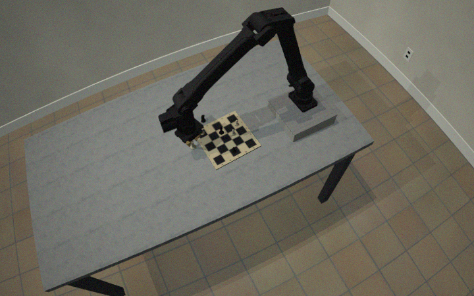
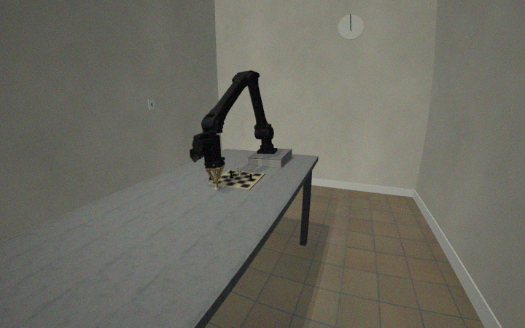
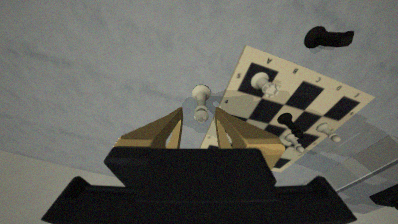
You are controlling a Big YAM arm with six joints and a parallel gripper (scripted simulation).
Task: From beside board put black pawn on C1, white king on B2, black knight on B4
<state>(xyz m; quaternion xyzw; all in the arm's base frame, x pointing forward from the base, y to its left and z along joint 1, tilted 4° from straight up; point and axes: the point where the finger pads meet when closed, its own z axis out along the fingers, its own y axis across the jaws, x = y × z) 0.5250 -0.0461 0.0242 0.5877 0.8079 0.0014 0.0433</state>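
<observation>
The white king lies 20 mm below my hand. From my hand the other things lie so: chessboard 140 mm behind, 30 mm to the left, 50 mm below; then black pawn 140 mm behind, 100 mm to the left, 30 mm below; then black chess piece 140 mm behind, 10 mm to the right, 20 mm below.
</observation>
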